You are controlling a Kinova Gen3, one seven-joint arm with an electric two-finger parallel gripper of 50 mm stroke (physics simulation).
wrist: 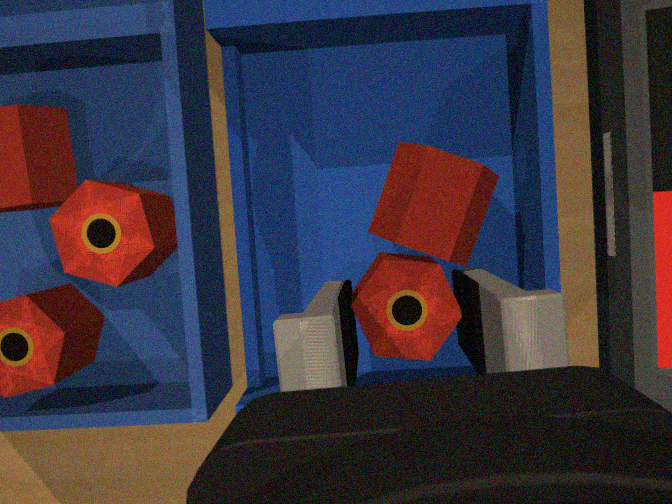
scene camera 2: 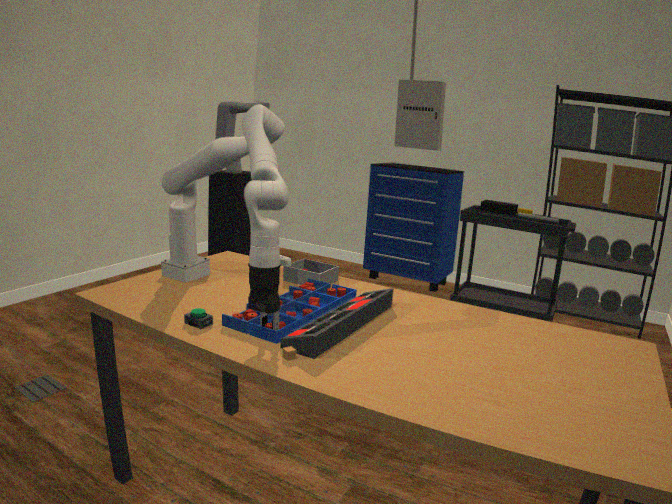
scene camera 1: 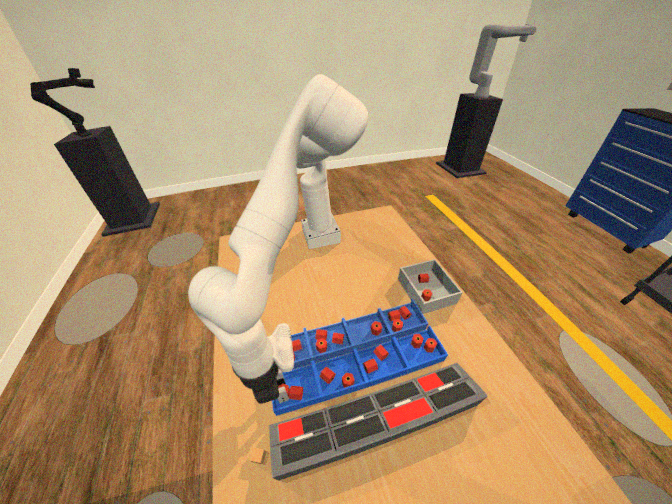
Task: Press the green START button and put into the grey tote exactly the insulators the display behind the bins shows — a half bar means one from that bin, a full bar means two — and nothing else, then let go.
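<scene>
My gripper (wrist: 404, 314) is down in the end compartment of the blue bin tray (scene camera 1: 360, 355), nearest the display's left end. Its two fingers press on both sides of a red hexagonal insulator (wrist: 406, 310), which stands upright with its brass hole facing the camera. A second red insulator (wrist: 432, 201) lies just beyond it in the same compartment. The grey tote (scene camera 1: 429, 285) holds two red insulators. The display (scene camera 1: 374, 417) shows a half bar at the left (scene camera 1: 290, 428), a full bar (scene camera 1: 407, 412) and a half bar (scene camera 1: 430, 381). The green START button (scene camera 2: 198, 314) sits left of the tray.
The other tray compartments hold several red insulators. A small tan block (scene camera 1: 257, 455) lies on the table by the display's left end. A blue drawer cabinet (scene camera 2: 413, 219) and shelving (scene camera 2: 607, 206) stand beyond the table.
</scene>
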